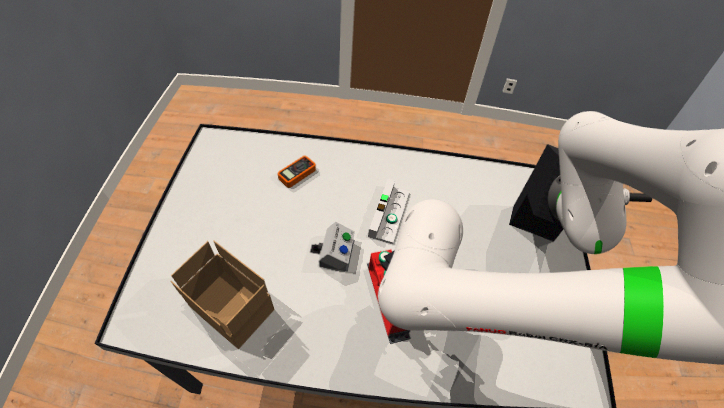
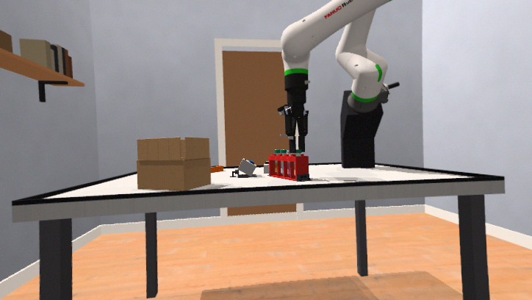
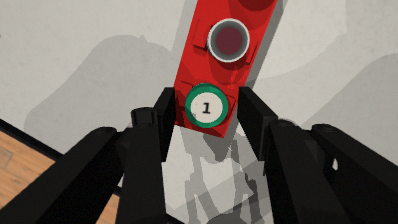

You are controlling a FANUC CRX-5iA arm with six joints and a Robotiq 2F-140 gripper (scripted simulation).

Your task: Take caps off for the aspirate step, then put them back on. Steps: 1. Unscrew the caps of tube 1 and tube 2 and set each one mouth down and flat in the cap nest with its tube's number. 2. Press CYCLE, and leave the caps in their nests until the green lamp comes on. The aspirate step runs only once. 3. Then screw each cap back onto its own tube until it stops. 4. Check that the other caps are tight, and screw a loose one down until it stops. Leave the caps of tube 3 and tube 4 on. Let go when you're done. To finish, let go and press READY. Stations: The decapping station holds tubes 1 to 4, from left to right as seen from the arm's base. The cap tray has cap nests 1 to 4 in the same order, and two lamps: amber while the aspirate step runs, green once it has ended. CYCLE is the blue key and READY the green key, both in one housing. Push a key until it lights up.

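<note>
My gripper is now 30 mm above the cap 1. The rest, counted from my hand: blue key (190 mm ahead, 160 mm to the right, 70 mm below); then cap 3 (50 mm ahead, 90 mm to the right, 30 mm below); then cap 4 (70 mm ahead, 140 mm to the right, 30 mm below).
</note>
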